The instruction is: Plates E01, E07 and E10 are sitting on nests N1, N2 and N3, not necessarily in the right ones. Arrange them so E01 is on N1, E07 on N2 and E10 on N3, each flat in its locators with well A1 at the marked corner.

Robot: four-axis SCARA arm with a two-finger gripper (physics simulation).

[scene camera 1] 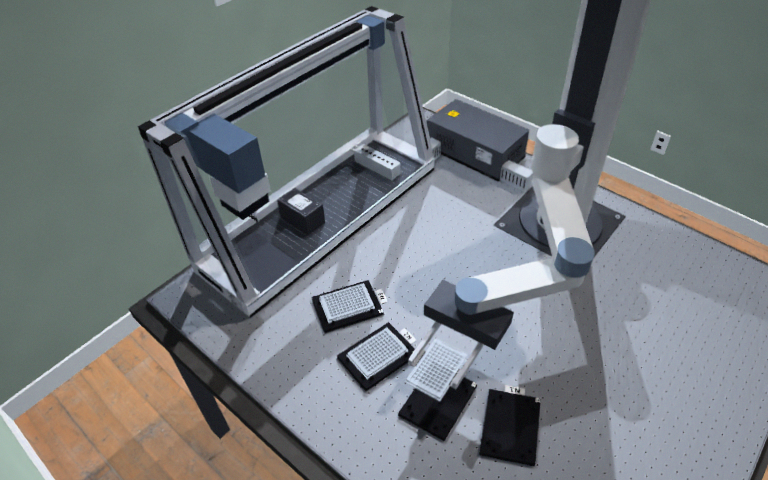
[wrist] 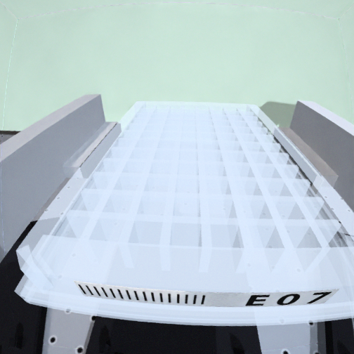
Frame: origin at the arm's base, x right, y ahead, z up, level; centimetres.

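Where they show: gripper, fingertip midpoint: (scene camera 1: 432,374).
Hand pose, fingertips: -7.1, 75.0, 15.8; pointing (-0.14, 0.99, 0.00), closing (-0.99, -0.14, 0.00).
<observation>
Things, the pixels of their top centre, and the offset from my fingertips, as dx, dy, dz. "spot": a spot on its surface instead.
- translucent white plate E07 at its top centre: (scene camera 1: 437,366) +0.3, -2.4, -0.3
- black unoccupied fourth nest at its top centre: (scene camera 1: 438,396) -0.5, -2.5, -12.4
- Nest N1 at its top centre: (scene camera 1: 511,422) -17.3, -7.6, -12.4
- white plate at its top centre: (scene camera 1: 377,350) +18.4, -2.7, -11.9
- nest N2 at its top centre: (scene camera 1: 377,351) +18.4, -2.7, -12.4
- nest N3 at its top centre: (scene camera 1: 346,301) +34.9, -9.3, -12.4
- blue carriage at a spot on its surface: (scene camera 1: 229,150) spot: +54.7, +1.7, +34.2
- small black box at a spot on its surface: (scene camera 1: 303,215) spot: +59.6, -18.8, -2.7
- dark grey control box at a spot on its surface: (scene camera 1: 478,135) spot: +43.3, -81.9, -3.1
My gripper (scene camera 1: 437,367) (wrist: 197,113) is shut on the translucent white plate E07 (scene camera 1: 432,378) (wrist: 180,225), gripping its long sides. The plate looks level and is held above the black unoccupied fourth nest (scene camera 1: 438,417), whose label is hidden. Its E07 label faces the wrist camera. Nest N1 (scene camera 1: 509,427), at the front right, is bare. A white plate (scene camera 1: 376,352) sits on nest N2 (scene camera 1: 350,366), and another plate (scene camera 1: 346,302) sits on nest N3 (scene camera 1: 353,320). The names of those two plates and the A1 corners are too small to read.
A gantry frame (scene camera 1: 317,262) with a blue carriage (scene camera 1: 229,150) stands at the back left, with a small black box (scene camera 1: 303,215) inside it. A dark grey control box (scene camera 1: 478,135) stands at the back. The N2 nest lies close to the left of the held plate.
</observation>
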